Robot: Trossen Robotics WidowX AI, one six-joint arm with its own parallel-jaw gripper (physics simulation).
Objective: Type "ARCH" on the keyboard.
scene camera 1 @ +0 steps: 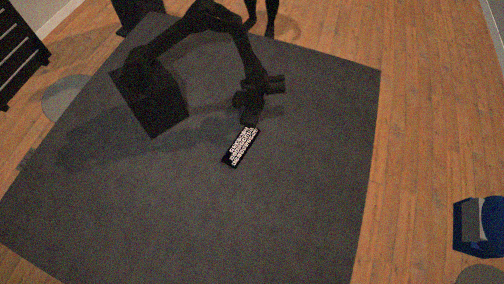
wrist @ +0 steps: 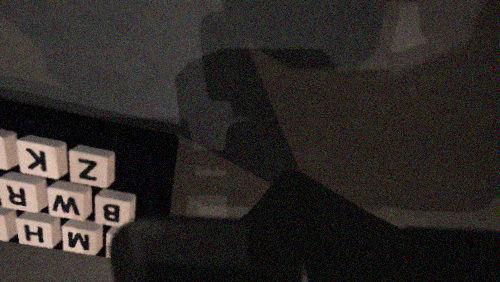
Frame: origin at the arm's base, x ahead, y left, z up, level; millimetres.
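Seen in the pictures: gripper, fingertip midpoint: (scene camera 1: 255, 116) (wrist: 290, 180); arm's base at its link origin: (scene camera 1: 137, 87).
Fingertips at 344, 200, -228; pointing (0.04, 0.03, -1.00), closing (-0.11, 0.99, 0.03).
Offsets run from my fingertips to a thing's top centre, as dx, dy, dz. Level surfaces: height alone.
The keyboard {+6, -144, +17} (scene camera 1: 241, 147) (wrist: 150, 170) is a black slab with pale keys, lying on the dark mat {dz +0} (scene camera 1: 300, 200). In the wrist view its letters look upside down: K {-6, -95, +17} (wrist: 42, 156), Z {-5, -78, +17} (wrist: 92, 166), R {+10, -105, +17} (wrist: 22, 194), W {+12, -88, +17} (wrist: 69, 201), B {+13, -71, +17} (wrist: 115, 207), H {+28, -103, +17} (wrist: 37, 231) and M {+29, -85, +17} (wrist: 82, 238). A key beside M is mostly hidden behind the fingers. The A and C keys do not show readably. My gripper (scene camera 1: 249, 121) (wrist: 290, 180) is shut and empty, at the keyboard's upper end in the scene view. Whether it touches a key I cannot tell.
The arm's black base block (scene camera 1: 160, 107) stands on the mat. A dark drawer unit (scene camera 1: 17, 55) is at the upper left, and dark legs (scene camera 1: 270, 17) stand at the top edge. A blue object (scene camera 1: 492, 235) lies on the wooden floor (scene camera 1: 425, 125) at right.
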